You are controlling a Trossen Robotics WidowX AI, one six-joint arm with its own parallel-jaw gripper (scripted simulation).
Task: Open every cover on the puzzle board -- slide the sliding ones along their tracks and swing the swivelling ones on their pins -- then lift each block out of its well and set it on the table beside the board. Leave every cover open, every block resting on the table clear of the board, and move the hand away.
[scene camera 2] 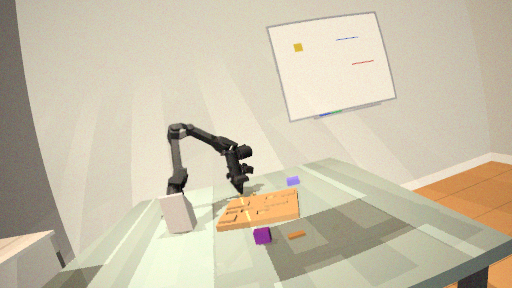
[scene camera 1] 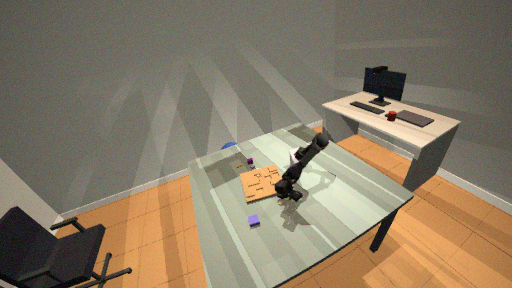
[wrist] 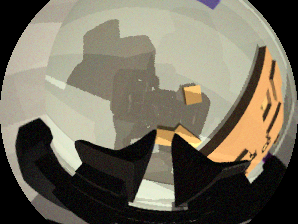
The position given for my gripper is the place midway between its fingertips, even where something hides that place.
In view: my gripper [wrist: 164, 134] and a wooden puzzle board [scene camera 2: 248, 216].
The wooden puzzle board is seen too in the wrist view [wrist: 246, 128].
